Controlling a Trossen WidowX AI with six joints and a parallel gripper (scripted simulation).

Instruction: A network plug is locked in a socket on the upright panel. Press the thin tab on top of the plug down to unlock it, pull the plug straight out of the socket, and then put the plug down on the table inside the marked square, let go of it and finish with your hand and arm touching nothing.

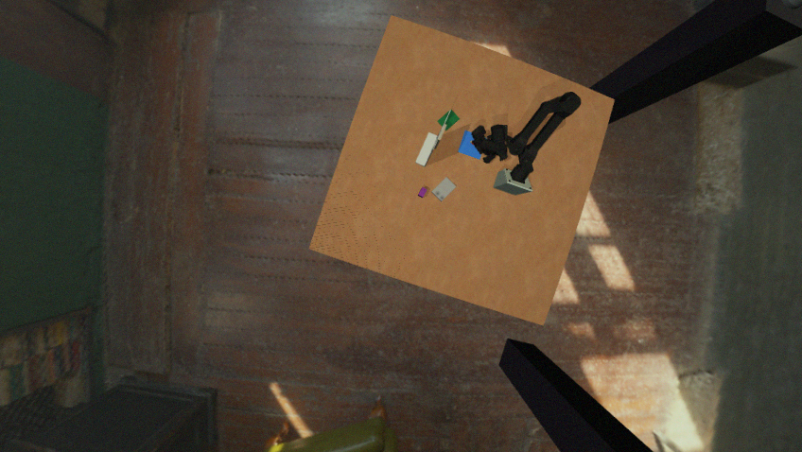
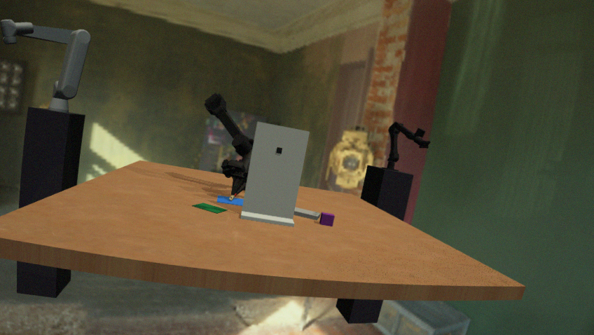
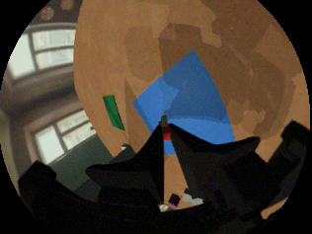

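The blue marked square is 2 cm below my gripper tip, 1 cm to the left of it and 1 cm behind it. Round my gripper tip: grey panel: 20 cm ahead, 12 cm above, 10 cm to the left; then green flat pad: 15 cm ahead, 8 cm to the right, 2 cm below; then orange-red plug: right at my gripper tip.
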